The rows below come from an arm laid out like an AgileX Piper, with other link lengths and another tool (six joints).
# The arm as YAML. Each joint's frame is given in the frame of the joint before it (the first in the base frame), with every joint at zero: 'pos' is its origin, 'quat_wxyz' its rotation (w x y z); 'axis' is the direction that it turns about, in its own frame. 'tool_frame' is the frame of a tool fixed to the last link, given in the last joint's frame.
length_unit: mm
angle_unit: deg
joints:
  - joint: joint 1
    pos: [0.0, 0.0, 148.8]
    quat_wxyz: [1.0, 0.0, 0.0, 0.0]
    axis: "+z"
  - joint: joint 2
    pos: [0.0, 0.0, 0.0]
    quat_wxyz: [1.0, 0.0, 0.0, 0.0]
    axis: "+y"
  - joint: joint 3
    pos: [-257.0, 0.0, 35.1]
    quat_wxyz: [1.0, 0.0, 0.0, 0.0]
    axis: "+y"
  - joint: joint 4
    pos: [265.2, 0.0, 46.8]
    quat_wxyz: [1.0, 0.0, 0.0, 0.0]
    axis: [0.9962, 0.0, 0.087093]
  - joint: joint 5
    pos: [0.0, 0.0, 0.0]
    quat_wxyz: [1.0, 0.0, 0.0, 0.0]
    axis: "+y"
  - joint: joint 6
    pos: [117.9, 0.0, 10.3]
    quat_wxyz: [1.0, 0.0, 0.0, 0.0]
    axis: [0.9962, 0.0, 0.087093]
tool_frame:
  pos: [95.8, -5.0, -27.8]
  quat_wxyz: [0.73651, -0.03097, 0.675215, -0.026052]
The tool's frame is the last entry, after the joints.
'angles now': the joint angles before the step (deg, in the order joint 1, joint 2, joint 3, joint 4, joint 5, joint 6). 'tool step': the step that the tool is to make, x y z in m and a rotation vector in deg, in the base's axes. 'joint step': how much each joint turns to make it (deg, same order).
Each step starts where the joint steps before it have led.
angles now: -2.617 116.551 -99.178 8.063 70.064 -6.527
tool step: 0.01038 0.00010 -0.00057 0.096 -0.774 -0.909
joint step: 0.000 1.802 -2.694 0.000 0.001 0.926
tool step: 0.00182 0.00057 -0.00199 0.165 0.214 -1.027
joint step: 0.001 0.625 -0.543 0.000 0.001 1.049
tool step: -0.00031 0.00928 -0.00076 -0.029 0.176 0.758
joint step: 1.281 0.101 0.003 -0.119 -0.002 0.557
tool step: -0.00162 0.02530 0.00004 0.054 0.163 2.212
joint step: 3.425 -0.001 0.001 -0.132 0.000 1.264
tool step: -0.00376 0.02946 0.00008 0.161 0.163 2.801
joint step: 3.962 -0.001 0.001 0.000 0.000 1.183
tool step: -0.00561 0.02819 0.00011 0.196 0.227 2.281
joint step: 3.800 0.001 -0.002 0.000 0.001 1.549
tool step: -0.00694 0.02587 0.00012 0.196 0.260 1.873
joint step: 3.521 0.001 -0.001 0.000 0.000 1.680
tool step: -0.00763 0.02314 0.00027 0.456 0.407 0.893
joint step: 3.031 0.000 0.000 0.240 0.000 2.130
